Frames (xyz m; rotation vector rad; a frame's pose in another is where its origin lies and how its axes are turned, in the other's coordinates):
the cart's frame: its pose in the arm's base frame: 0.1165 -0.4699 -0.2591 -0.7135 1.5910 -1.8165
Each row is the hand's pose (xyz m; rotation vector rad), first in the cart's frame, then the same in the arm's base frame.
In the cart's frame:
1: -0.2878 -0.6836 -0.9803 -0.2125 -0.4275 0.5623
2: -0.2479 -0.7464 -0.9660 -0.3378 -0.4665 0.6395
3: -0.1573 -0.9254 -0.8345 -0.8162 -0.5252 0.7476
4: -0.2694 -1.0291 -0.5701 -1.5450 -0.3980 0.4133
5: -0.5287 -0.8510 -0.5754 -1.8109 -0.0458 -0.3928
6: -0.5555 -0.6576 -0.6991 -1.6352 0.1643 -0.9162
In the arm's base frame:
1: -0.4828 0.4525 0.2896 -0.6134 1.5060 -1.0255
2: -0.5049 0.4189 0.3538 -0.6166 1.5714 -0.8624
3: -0.4854 0.2803 0.5486 -0.7056 1.8425 -0.3744
4: -0.2253 0.1985 0.6860 -1.1002 2.3784 0.1401
5: -0.0392 0.3796 0.5083 1.5016 -2.4560 -0.0318
6: -0.0940 0.4641 0.3004 1.4776 -1.9754 0.3204

